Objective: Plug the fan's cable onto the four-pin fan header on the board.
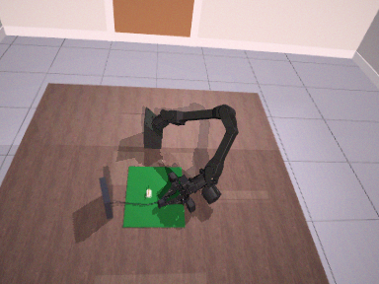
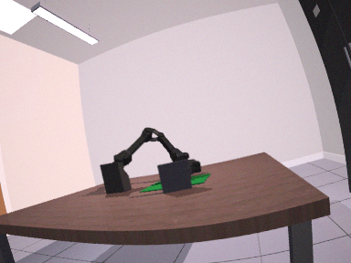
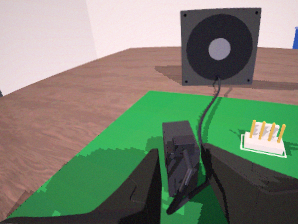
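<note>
Right now the dark fan plug is 10 mm to the right of my gripper tip and 10 mm below it. Round my gripper tip: green board (60 mm behind, 50 mm below, 30 mm to the right); then white four-pin fan header (60 mm behind, 50 mm to the right, 30 mm below); then dark fan (210 mm to the right, 30 mm behind, 30 mm above).
</note>
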